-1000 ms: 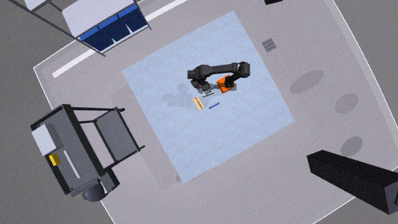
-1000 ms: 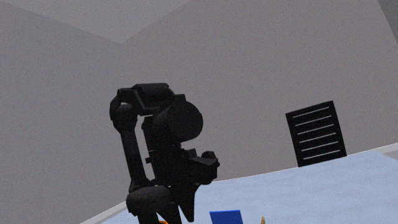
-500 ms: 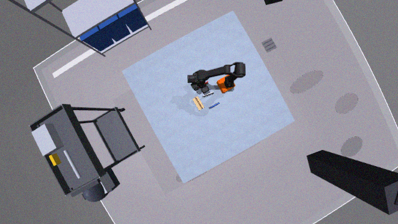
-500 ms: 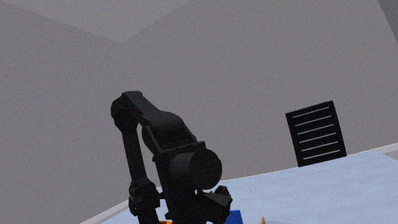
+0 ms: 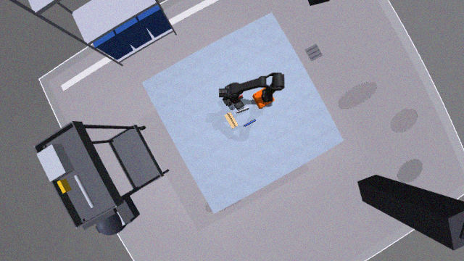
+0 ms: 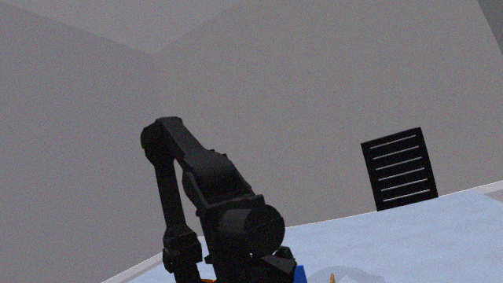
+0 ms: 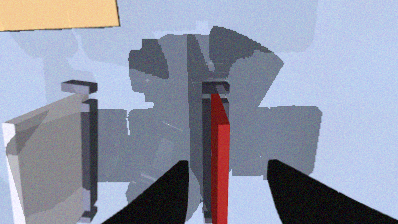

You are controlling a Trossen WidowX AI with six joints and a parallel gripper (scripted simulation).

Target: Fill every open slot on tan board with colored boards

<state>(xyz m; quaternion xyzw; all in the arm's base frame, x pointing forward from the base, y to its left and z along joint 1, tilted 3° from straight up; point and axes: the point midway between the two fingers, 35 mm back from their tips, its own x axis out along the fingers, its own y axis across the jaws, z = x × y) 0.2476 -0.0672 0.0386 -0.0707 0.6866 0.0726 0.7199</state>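
Right now my gripper tip is 30 mm past the red board and 50 mm above it. Round my gripper tip: blue board: 70 mm behind, 220 mm to the left, 50 mm below; tan board: 70 mm ahead, 150 mm to the left, 40 mm below.
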